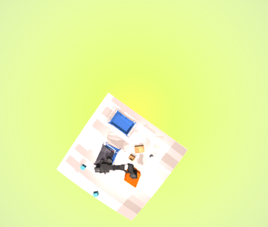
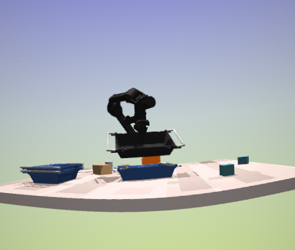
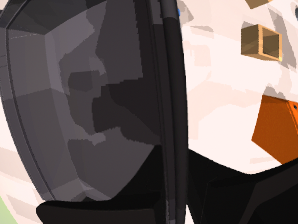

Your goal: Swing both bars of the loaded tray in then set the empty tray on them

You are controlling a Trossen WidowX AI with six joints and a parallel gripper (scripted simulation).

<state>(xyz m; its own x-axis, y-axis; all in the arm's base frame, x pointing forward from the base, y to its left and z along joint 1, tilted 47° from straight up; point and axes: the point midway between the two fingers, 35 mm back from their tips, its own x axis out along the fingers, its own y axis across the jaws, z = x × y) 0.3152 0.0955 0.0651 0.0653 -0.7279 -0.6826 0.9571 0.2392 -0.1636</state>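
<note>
My gripper tip is 80 mm short of the black tray, 20 mm to the right of it and 10 mm above it. Also, from my gripper tip: small grey cylinder: 390 mm behind, 320 mm to the right, 140 mm below; then box: 300 mm to the right, 190 mm behind, 150 mm below.
</note>
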